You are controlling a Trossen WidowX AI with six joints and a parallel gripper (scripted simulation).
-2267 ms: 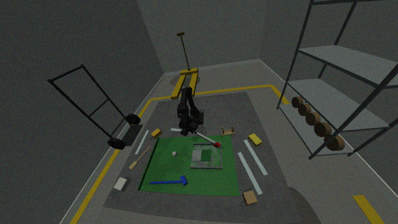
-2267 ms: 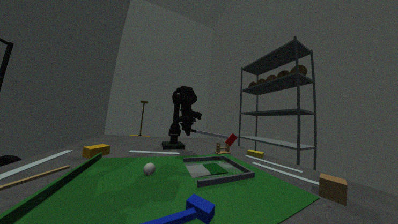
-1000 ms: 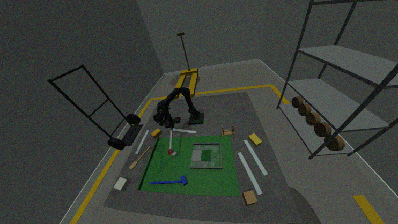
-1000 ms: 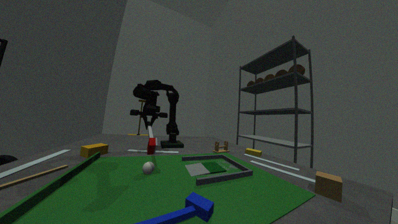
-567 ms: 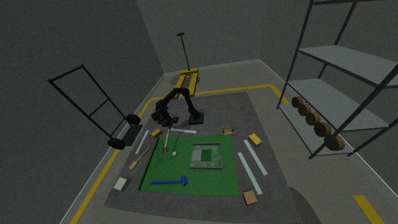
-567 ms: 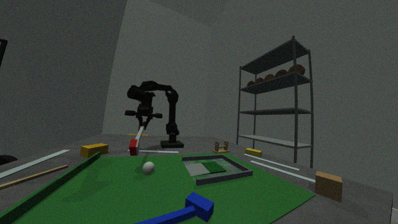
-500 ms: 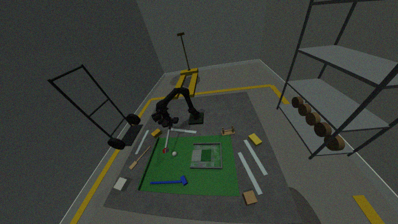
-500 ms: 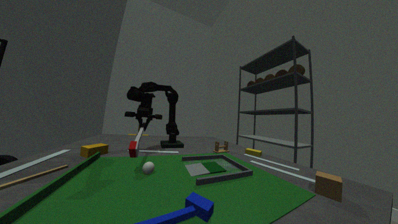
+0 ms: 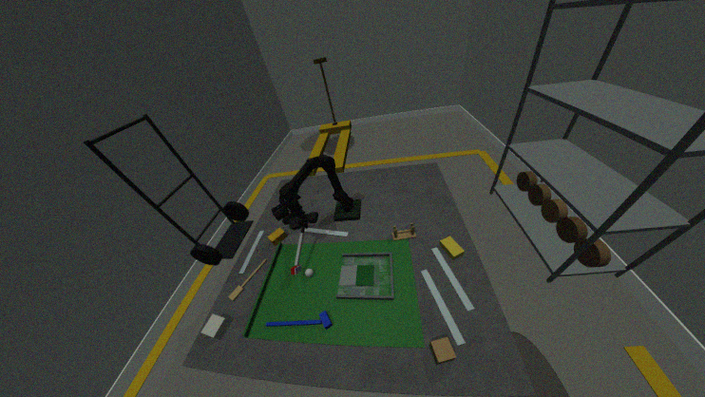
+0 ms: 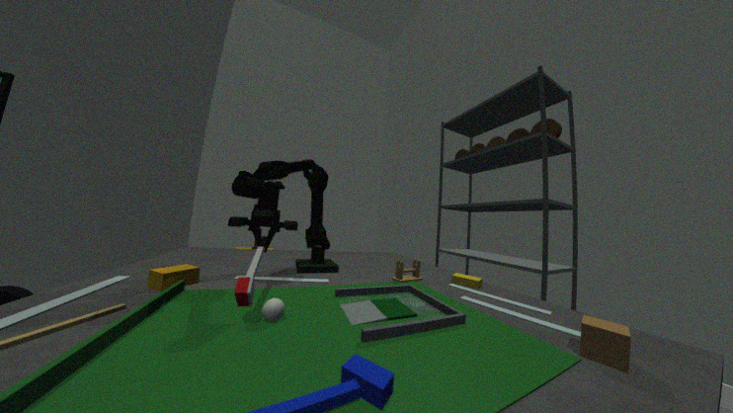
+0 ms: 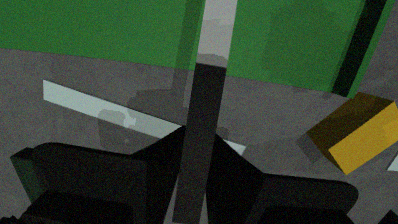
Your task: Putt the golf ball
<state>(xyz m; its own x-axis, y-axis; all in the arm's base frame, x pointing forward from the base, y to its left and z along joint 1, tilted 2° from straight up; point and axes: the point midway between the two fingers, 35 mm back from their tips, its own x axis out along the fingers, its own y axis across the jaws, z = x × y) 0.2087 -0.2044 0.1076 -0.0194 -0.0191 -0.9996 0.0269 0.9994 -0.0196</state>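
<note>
Now: the red putter 120 mm ahead of my gripper tip. Round my gripper tip: white golf ball 220 mm ahead, 50 mm to the left, 70 mm below; then dark green rail 270 mm ahead, 180 mm to the right, 80 mm below; then yellow block 10 mm behind, 220 mm to the right, 80 mm below.
</note>
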